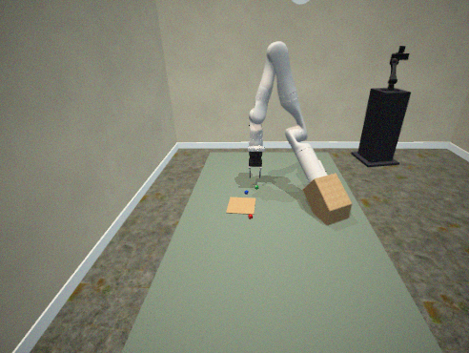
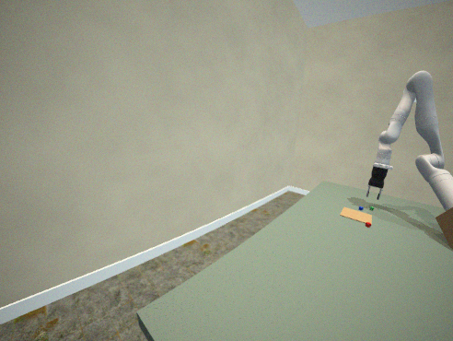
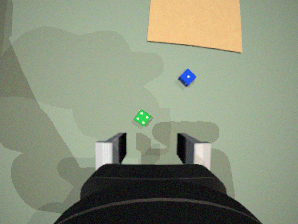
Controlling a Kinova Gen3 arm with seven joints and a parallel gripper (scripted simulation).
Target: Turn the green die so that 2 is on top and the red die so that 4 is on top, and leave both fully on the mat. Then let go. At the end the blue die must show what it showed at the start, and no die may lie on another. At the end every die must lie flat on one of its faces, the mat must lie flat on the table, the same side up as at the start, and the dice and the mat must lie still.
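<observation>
My gripper is now 30 mm to the right of the green die and 70 mm above it. Round my hand: red die 70 mm ahead, 290 mm to the left, 70 mm below; tan mat 100 mm ahead, 180 mm to the left, 80 mm below; blue die 60 mm ahead, 70 mm to the left, 70 mm below.
</observation>
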